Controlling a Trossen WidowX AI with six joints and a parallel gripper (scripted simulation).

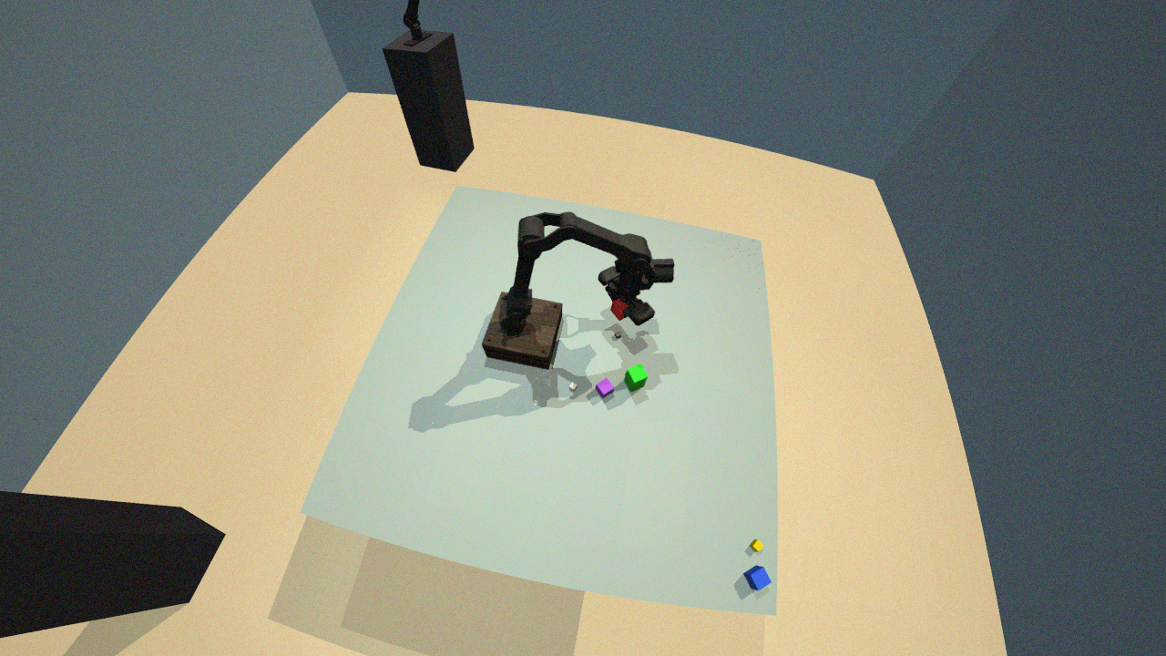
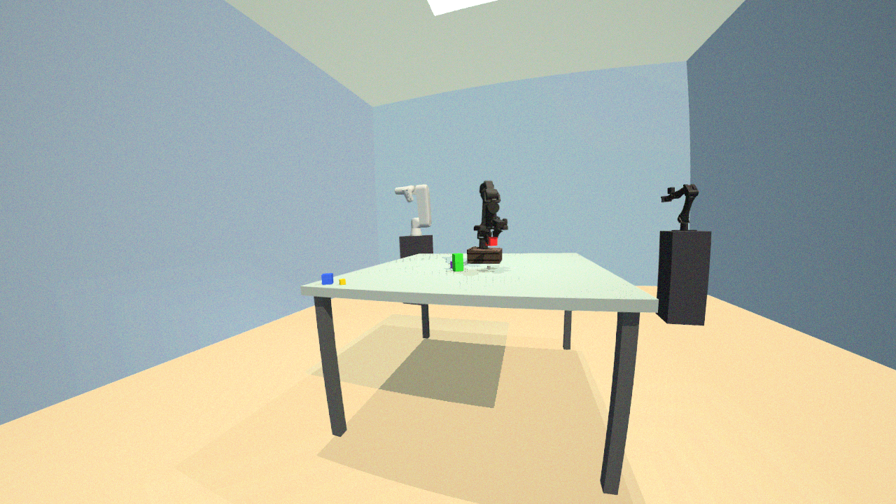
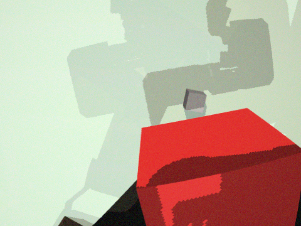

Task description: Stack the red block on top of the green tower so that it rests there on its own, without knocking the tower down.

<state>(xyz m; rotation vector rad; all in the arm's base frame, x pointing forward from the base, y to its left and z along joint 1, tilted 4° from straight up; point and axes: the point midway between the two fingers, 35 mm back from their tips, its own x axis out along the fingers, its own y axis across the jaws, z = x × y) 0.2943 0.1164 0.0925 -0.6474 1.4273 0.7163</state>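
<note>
Right now my gripper tip is 20 cm to the left of the purple cube, 11 cm above it and 2 cm short of it. From my gripper tip the other things lie so: red block (2 cm above); then small yellow cube (53 cm ahead, 52 cm to the right, 12 cm below); then tiny white cube (22 cm to the right, 12 cm below, 7 cm behind).
</note>
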